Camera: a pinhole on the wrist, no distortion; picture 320 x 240 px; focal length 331.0 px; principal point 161.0 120.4 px. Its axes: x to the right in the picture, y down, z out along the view. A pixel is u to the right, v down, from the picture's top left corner.
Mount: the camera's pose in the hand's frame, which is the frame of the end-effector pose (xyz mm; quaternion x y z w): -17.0 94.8 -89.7 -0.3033 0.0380 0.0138 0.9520
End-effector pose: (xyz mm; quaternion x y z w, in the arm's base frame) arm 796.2 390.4 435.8 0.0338 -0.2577 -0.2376 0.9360
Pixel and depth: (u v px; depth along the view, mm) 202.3 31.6 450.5
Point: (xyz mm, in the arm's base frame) 791.4 604.0 813.5
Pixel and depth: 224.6 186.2 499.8
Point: 949.4 768.1 789.2
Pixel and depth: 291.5 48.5 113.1
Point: 876.9 498.7 489.7
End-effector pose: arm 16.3 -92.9 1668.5 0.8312 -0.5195 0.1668 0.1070
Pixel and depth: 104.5 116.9 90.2
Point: -128.3 -129.7 1672.3
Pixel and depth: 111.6 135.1 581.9
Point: -355.4 -366.6 1298.2
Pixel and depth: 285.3 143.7 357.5
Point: -188.6 -410.3 1561.9
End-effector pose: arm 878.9 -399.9 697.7 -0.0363 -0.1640 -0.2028 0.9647
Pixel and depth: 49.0 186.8 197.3
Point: 897.0 -144.4 723.0
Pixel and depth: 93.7 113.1 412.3
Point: 868.8 -38.7 915.2
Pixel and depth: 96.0 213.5 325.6
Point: 929.0 -30.8 795.3
